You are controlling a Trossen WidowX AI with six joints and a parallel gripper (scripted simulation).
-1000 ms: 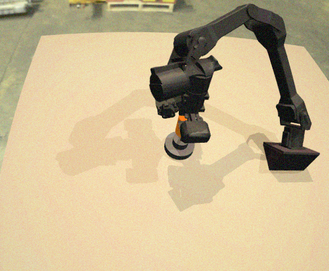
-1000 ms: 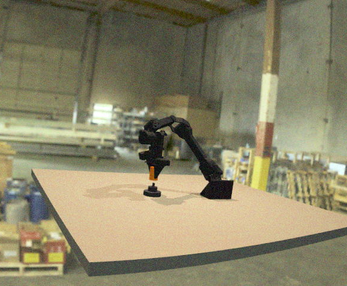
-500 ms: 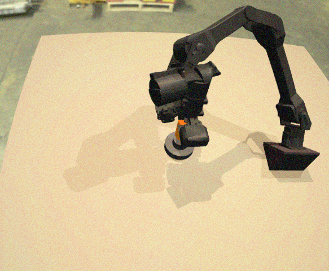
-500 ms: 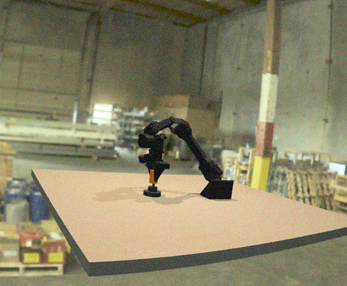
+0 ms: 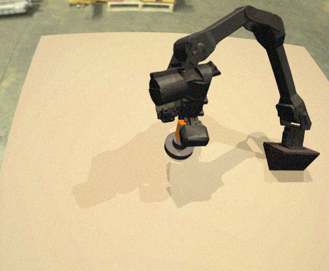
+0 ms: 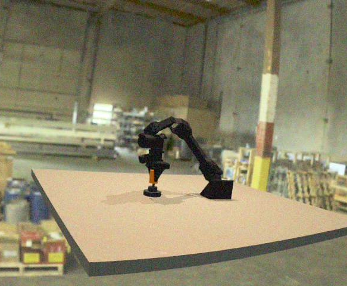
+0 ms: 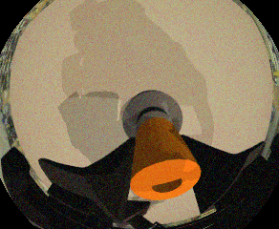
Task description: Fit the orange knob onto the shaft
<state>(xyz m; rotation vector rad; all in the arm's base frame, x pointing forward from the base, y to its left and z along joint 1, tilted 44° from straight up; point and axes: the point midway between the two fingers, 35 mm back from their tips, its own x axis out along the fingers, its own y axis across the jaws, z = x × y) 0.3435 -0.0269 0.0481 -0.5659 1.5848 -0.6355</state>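
Right now the orange knob is 2 cm above my gripper tip. Also, from my gripper tip: pedestal (4 cm below).
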